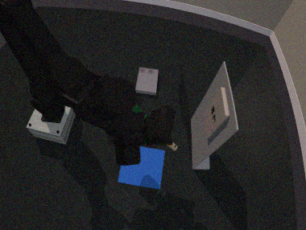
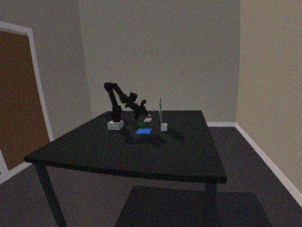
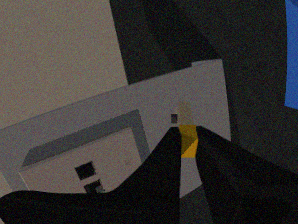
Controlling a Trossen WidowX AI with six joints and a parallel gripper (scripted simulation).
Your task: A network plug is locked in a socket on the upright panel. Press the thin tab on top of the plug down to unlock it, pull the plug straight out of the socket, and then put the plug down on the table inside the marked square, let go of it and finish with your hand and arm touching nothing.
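The blue marked square is 15 cm below my gripper tip, 5 cm behind it and 2 cm to the right of it. Round my gripper tip: grey panel: 11 cm ahead, 6 cm to the left, 2 cm below; then green patch: 16 cm to the left, 15 cm below, 10 cm behind; then network plug: 1 cm ahead.
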